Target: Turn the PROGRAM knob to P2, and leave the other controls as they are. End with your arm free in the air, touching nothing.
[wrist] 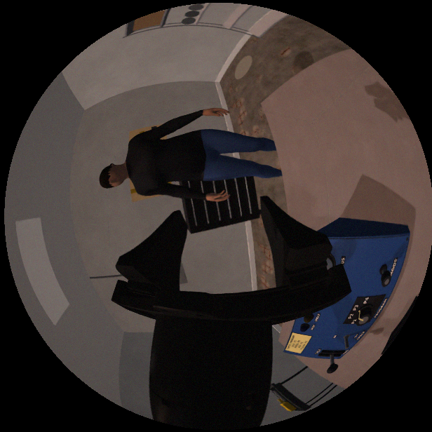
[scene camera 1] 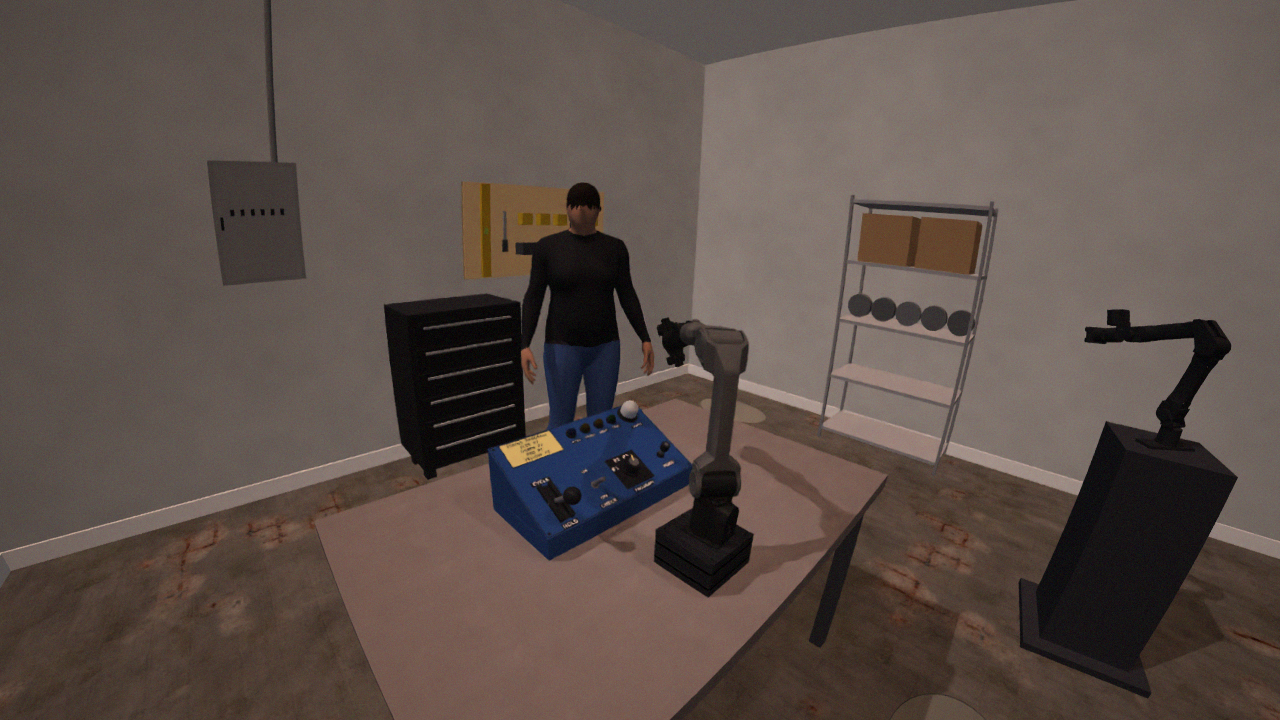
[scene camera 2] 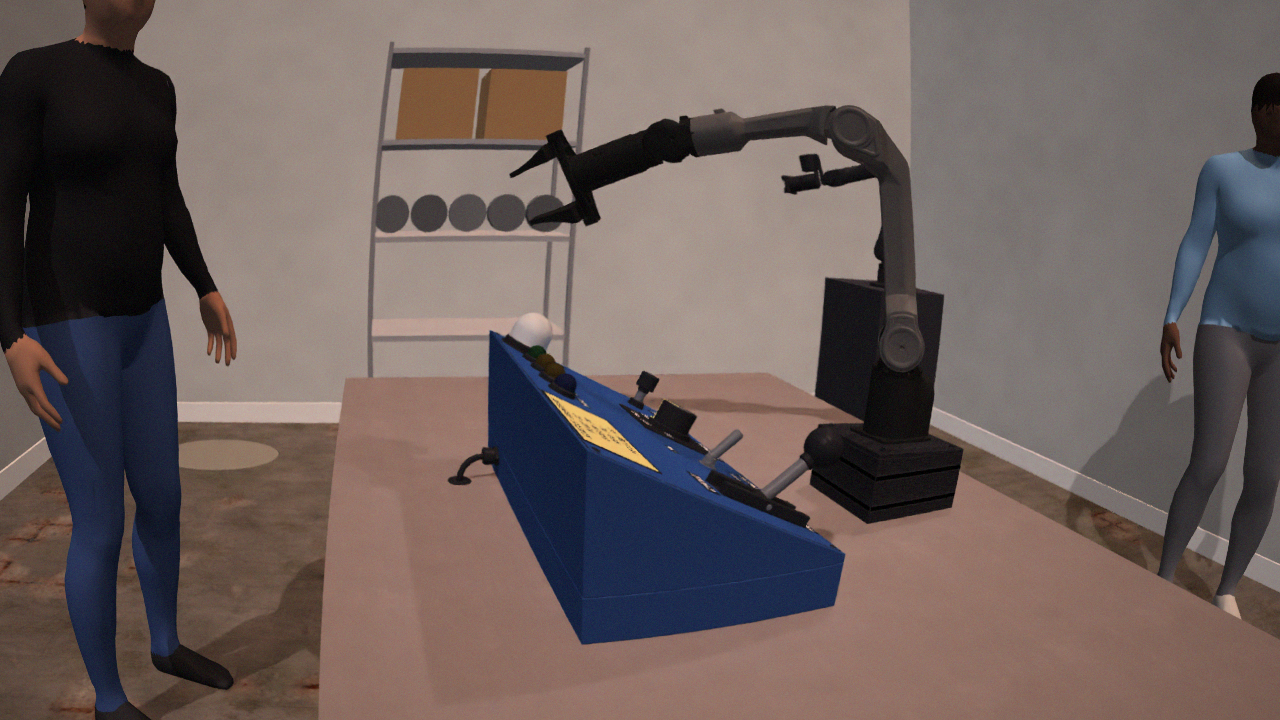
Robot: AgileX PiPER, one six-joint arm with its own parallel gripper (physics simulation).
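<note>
The blue console (scene camera 1: 523,522) (scene camera 2: 698,573) (wrist: 370,250) stands on the table. Its black PROGRAM knob (scene camera 1: 631,463) (scene camera 2: 673,419) (wrist: 364,316) sits on a dark plate marked P1 to P4. A pale pointer line shows on the P1/P2 side in the wrist view, but which mark it meets is too small to tell. The black lever (scene camera 1: 571,495) (scene camera 2: 819,443) (wrist: 332,368), the grey toggle (scene camera 1: 598,482) (scene camera 2: 723,447) (wrist: 347,341) and the MODE control (scene camera 1: 664,445) (scene camera 2: 646,383) (wrist: 385,275) stand beside it. My gripper (scene camera 1: 669,342) (scene camera 2: 520,198) (wrist: 220,212) is open, empty and high above the console, touching nothing.
The console also bears a white dome (scene camera 1: 629,409) (scene camera 2: 531,331), small round lamps and a yellow note (scene camera 1: 530,448) (scene camera 2: 601,431) (wrist: 298,343). A person in black (scene camera 1: 584,286) (scene camera 2: 98,197) (wrist: 172,155) stands behind the table (scene camera 1: 447,608) (scene camera 2: 402,555) (wrist: 320,130).
</note>
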